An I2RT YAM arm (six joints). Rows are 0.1 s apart.
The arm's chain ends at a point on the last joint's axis. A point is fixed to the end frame.
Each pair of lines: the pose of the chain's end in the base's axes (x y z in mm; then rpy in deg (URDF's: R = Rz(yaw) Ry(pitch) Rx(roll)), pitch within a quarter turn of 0, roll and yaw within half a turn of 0), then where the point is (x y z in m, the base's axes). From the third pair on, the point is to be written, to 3 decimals.
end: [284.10 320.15 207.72 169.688 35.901 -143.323]
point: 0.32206 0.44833 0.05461
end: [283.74 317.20 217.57 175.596 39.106 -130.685]
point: 0.31609 0.44761 0.06505
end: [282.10 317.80 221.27 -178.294 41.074 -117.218]
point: 0.306 0.450 0.069
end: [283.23 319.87 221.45 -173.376 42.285 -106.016]
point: 0.299 0.454 0.070
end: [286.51 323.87 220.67 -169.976 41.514 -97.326]
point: 0.293 0.456 0.067
